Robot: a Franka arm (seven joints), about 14 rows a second.
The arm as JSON. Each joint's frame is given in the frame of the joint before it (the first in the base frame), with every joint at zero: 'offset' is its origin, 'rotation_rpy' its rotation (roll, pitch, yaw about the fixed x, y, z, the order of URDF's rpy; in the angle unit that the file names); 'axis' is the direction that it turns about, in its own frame. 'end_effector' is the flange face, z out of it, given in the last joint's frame.
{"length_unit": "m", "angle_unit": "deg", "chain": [
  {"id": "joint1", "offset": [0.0, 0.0, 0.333], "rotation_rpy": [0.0, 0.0, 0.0], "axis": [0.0, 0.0, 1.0]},
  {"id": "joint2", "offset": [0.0, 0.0, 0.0], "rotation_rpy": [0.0, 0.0, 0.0], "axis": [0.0, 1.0, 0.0]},
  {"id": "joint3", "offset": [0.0, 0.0, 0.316], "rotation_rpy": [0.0, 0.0, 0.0], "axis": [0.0, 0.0, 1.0]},
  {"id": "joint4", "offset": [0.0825, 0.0, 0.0], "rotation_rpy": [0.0, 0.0, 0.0], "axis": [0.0, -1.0, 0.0]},
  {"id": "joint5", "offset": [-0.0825, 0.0, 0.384], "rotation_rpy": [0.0, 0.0, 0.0], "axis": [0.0, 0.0, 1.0]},
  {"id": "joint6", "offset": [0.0, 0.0, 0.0], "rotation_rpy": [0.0, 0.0, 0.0], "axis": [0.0, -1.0, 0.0]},
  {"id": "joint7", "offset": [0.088, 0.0, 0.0], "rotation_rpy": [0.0, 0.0, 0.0], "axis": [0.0, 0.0, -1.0]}
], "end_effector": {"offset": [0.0, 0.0, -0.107], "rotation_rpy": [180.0, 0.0, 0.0]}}
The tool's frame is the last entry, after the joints.
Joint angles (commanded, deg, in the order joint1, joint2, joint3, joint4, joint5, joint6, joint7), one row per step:
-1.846, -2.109, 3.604, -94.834, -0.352, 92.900, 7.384
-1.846, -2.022, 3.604, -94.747, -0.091, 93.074, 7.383
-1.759, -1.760, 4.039, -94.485, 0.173, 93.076, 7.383
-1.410, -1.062, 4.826, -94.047, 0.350, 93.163, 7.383
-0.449, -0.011, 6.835, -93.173, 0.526, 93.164, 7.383
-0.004, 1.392, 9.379, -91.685, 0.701, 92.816, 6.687
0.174, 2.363, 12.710, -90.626, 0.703, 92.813, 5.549
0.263, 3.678, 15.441, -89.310, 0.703, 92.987, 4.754
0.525, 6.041, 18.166, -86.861, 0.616, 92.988, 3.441
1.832, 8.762, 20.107, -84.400, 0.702, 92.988, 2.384
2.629, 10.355, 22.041, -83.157, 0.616, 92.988, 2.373
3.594, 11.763, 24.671, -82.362, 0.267, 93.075, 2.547
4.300, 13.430, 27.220, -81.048, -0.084, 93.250, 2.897
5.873, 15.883, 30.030, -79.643, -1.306, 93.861, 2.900
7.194, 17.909, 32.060, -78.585, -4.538, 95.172, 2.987
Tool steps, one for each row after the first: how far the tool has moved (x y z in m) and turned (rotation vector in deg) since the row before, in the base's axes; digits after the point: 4 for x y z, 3 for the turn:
0.0008, 0.0005, 0.0002, 0.271, -0.166, -0.010
0.0013, 0.0055, -0.0003, 0.267, 0.008, 0.510
0.0033, 0.0113, -0.0029, 0.203, 0.183, 1.128
0.0031, 0.0291, -0.0029, 0.248, 0.194, 2.961
0.0030, 0.0292, -0.0017, 0.368, 0.289, 3.677
-0.0013, 0.0337, -0.0005, 0.321, -0.085, 4.638
0.0006, 0.0269, -0.0013, 0.511, -0.148, 3.589
0.0042, 0.0280, -0.0021, 0.862, -0.050, 4.233
0.0033, 0.0308, -0.0057, 1.136, 0.391, 4.179
-0.0023, 0.0251, -0.0045, 0.666, 0.428, 2.645
-0.0082, 0.0320, -0.0054, 0.495, 0.502, 3.323
-0.0064, 0.0280, -0.0031, 0.845, 0.266, 2.721
-0.0092, 0.0368, -0.0088, 0.559, 0.156, 4.120
-0.0043, 0.0254, -0.0071, -0.823, -1.743, 3.093

